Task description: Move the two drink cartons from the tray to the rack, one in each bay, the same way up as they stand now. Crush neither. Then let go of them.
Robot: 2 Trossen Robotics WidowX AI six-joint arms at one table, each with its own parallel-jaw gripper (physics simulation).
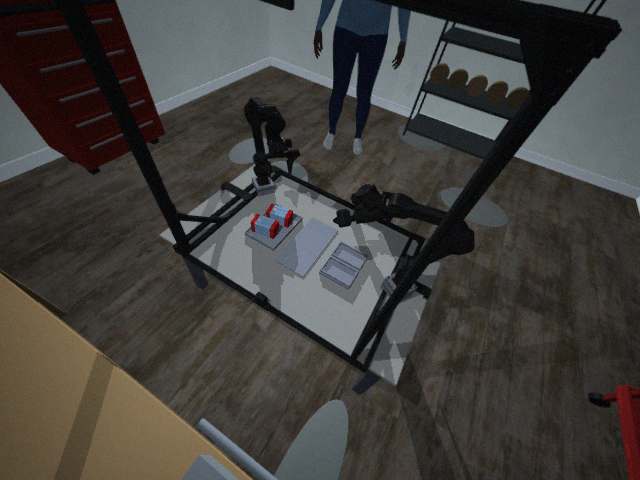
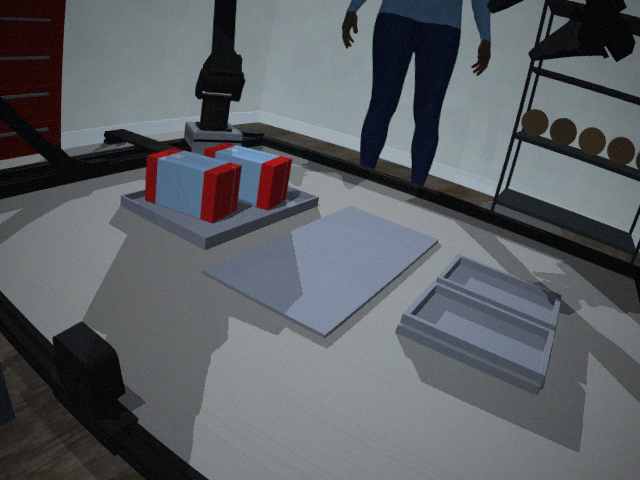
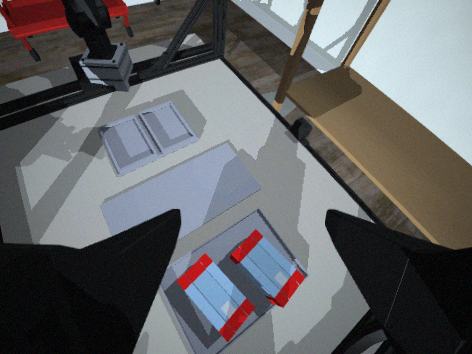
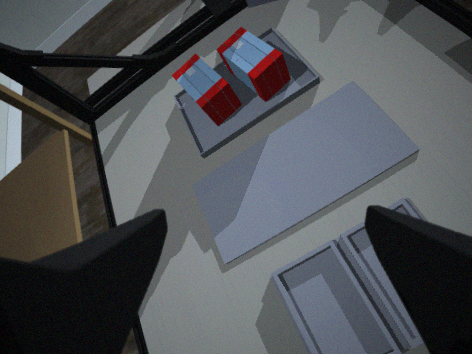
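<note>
Two light-blue cartons with red ends stand side by side on the grey tray. The near carton and far carton are apart, long sides level. The two-bay grey rack is empty. My left gripper is open and empty, raised behind the tray. My right gripper is open and empty, high above the table's back part.
A flat grey plate lies between tray and rack. A black frame with posts surrounds the table. A person stands behind it. A black block sits on the front rail.
</note>
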